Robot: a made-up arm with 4 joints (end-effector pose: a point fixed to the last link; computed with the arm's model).
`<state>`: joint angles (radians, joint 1 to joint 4).
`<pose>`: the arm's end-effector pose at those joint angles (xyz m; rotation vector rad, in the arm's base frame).
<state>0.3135 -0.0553 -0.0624 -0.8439</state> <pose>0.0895 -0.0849 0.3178 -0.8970 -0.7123 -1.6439</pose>
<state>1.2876 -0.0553 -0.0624 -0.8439</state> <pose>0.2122 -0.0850 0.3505 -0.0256 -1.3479 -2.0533</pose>
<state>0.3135 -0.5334 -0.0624 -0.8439</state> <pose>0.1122 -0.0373 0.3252 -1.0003 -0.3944 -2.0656</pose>
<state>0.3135 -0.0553 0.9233 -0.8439</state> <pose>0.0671 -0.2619 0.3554 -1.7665 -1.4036 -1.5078</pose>
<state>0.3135 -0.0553 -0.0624 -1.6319</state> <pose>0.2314 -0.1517 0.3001 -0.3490 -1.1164 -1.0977</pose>
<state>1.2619 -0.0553 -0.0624 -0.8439</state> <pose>0.2096 -0.0850 0.3482 -0.0518 -1.3323 -2.0463</pose>
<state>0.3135 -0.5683 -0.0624 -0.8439</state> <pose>0.1147 -0.0343 0.3260 -1.0067 -0.3686 -2.0953</pose>
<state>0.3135 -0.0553 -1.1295 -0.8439</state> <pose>0.0538 0.0527 0.4527 0.0041 0.0039 -1.4577</pose>
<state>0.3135 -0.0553 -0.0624 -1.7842</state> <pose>0.2626 -0.1517 0.3018 -0.2433 -1.1766 -0.9827</pose>
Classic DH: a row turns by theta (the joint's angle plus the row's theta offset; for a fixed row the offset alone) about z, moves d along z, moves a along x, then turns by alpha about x. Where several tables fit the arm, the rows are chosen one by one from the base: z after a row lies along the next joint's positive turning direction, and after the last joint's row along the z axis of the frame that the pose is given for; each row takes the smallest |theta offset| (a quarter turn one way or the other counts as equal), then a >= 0, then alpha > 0; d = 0 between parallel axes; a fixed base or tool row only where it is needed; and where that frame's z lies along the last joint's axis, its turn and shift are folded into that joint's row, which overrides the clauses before.
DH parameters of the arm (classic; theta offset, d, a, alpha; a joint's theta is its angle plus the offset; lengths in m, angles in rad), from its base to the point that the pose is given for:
base (fixed): 0 0.45 0.12 1.5708
joint 1: 0 0.11 0.04 -1.5708
joint 2: -1.5708 0.07 0.03 1.5708
joint 3: -0.3056 -0.1071 -0.1054 1.312
joint 4: -0.4501 0.2084 -0.121 1.7639
tool (fixed): -1.6136 -0.1693 0 0

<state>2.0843 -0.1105 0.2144 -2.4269</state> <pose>0.1946 -0.1888 0.7242 -0.3576 3.0263 0.4787</pose>
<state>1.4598 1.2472 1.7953 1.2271</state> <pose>0.4026 -0.1704 0.6809 -1.3755 0.3441 1.7392</pose>
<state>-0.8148 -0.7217 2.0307 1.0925</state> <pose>-0.1330 -0.3199 0.4343 0.9672 1.3391 0.1913</pose>
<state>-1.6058 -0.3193 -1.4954 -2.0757</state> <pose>0.1524 0.0775 0.2319 -0.3134 0.6094 -1.8468</pose>
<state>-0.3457 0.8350 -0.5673 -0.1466</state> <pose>-0.0512 -0.1026 0.5542 -1.3074 0.0568 -0.6759</pose>
